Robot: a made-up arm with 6 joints.
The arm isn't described. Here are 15 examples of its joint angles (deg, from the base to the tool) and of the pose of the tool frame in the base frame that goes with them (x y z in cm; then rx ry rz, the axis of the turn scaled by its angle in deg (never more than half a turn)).
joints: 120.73 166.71 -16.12 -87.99 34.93 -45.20
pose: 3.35 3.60 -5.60 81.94 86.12 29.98
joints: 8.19 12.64 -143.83 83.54 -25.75 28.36
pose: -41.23 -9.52 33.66 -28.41 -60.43 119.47
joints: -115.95 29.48 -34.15 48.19 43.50 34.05
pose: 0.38 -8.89 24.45 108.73 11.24 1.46
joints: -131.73 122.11 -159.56 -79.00 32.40 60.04
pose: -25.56 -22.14 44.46 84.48 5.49 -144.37
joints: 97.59 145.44 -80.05 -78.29 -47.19 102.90
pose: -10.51 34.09 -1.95 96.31 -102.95 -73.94
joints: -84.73 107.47 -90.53 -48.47 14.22 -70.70
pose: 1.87 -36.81 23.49 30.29 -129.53 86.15
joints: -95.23 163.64 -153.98 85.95 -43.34 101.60
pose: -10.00 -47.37 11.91 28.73 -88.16 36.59
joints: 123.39 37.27 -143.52 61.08 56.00 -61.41
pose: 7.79 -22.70 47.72 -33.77 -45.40 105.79
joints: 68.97 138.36 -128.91 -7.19 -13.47 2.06
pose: 16.52 43.63 22.51 -52.23 67.03 53.71
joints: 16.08 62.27 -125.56 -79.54 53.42 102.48
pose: 2.74 -5.99 52.78 54.28 26.88 25.36
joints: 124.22 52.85 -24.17 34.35 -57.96 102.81
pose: -4.68 13.88 25.29 -30.54 -73.00 -113.31
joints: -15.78 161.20 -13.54 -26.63 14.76 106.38
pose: -0.33 -0.89 -3.88 -86.11 -83.10 47.29
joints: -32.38 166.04 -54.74 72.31 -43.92 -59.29
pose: 12.68 -14.48 -14.71 -53.86 -151.21 59.10
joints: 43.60 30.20 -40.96 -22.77 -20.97 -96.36
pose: 4.65 6.00 34.11 -58.49 1.70 -64.27
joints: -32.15 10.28 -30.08 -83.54 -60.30 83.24
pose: 3.13 6.43 27.82 -35.53 63.52 5.66
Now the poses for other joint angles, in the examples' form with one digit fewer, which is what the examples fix.
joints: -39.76 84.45 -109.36 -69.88 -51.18 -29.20
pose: 19.6 -8.5 46.8 -64.7 14.9 -101.4
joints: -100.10 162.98 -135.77 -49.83 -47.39 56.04
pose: -3.8 -47.9 7.8 50.1 65.1 -45.8
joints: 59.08 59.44 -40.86 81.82 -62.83 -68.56
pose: 13.8 9.0 26.4 6.4 88.9 2.4
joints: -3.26 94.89 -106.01 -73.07 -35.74 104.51
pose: 29.7 2.9 40.8 -9.4 68.7 46.3
